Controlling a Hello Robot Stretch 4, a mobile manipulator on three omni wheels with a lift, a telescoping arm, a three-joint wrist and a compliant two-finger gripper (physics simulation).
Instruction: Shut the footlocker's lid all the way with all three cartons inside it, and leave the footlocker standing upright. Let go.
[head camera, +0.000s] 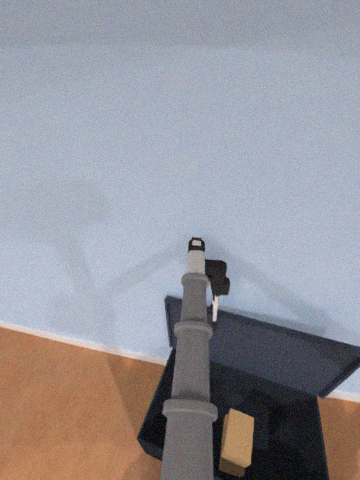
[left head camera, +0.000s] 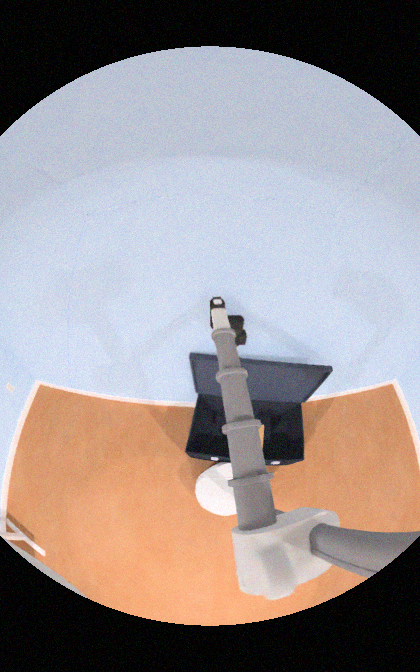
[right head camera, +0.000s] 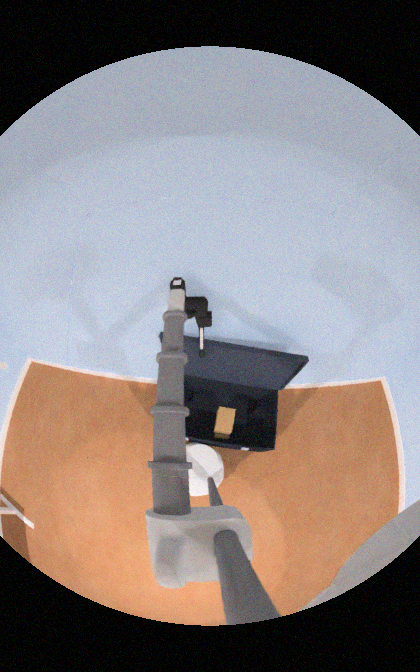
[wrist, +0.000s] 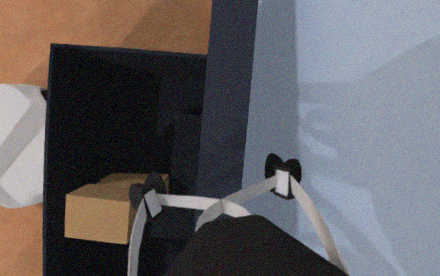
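Note:
The dark navy footlocker (head camera: 150, 446) (left head camera: 295, 457) (right head camera: 265, 444) (wrist: 100, 110) stands upright on the floor, with its lid (head camera: 285, 350) (left head camera: 290, 379) (right head camera: 240, 361) (wrist: 230, 75) raised towards the wall. A tan carton (head camera: 240, 435) (left head camera: 261, 436) (right head camera: 225, 420) (wrist: 97, 217) is inside. Dark box-like shapes also show inside; I cannot tell clearly whether they are the other two cartons. My gripper (wrist: 215, 178) is open, at the lid. In the wrist view one fingertip appears over the box side and the other over the wall side, with the lid's edge between them. Contact cannot be told.
The pale blue wall (head camera: 150, 150) rises behind the lid. A rounded white object (left head camera: 215, 492) (right head camera: 205, 465) (wrist: 20, 145) stands close to the footlocker's front. A white bar frame (left head camera: 25, 537) (right head camera: 17, 512) is at the lower left. My arm (head camera: 190, 380) extends over the footlocker's left part.

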